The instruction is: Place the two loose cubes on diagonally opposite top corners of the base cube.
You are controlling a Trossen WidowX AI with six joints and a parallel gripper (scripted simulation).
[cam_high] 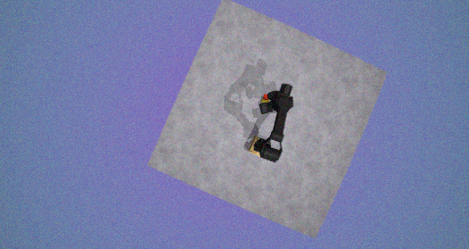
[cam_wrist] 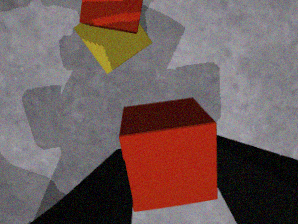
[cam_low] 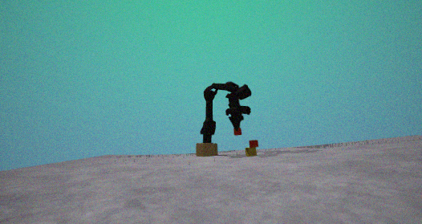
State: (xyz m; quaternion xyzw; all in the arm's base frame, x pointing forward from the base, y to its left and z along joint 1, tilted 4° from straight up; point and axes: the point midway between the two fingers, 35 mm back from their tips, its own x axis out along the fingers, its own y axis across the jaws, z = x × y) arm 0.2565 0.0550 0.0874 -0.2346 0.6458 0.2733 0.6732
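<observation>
Right now my gripper tip is 10 cm above the yellow base cube, 5 cm to the right of it and 2 cm short of it. Round my gripper tip: red cube right at my gripper tip.
</observation>
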